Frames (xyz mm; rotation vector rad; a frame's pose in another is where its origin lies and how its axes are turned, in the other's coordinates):
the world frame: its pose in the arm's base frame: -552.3 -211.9 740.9 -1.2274 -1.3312 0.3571
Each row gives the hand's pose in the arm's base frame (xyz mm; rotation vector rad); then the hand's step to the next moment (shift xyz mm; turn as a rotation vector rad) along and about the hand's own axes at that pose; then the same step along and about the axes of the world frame.
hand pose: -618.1 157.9 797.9 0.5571 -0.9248 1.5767
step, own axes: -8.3 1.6 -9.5 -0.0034 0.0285 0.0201
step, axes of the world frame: -3.9 11.8 2.7 -0.0228 -0.0211 0.0162
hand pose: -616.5 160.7 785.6 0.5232 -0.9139 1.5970
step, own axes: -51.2 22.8 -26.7 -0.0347 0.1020 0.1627
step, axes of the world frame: -42.7 42.9 13.7 -0.1322 -0.1426 0.0170
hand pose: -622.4 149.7 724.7 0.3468 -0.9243 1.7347
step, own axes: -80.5 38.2 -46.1 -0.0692 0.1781 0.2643
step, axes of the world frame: -70.2 71.5 5.9 -0.2316 -0.2274 0.0315
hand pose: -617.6 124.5 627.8 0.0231 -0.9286 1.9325
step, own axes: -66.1 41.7 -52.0 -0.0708 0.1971 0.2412
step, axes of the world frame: -62.2 69.2 -12.7 -0.2418 -0.2035 0.0464
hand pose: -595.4 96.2 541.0 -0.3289 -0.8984 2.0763
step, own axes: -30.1 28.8 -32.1 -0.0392 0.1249 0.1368
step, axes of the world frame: -34.3 37.2 -14.4 -0.1480 -0.1133 0.0335
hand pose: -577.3 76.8 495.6 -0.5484 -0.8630 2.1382
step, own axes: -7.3 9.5 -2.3 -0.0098 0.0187 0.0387
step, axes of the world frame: -11.1 3.2 -3.8 -0.0262 -0.0352 0.0048
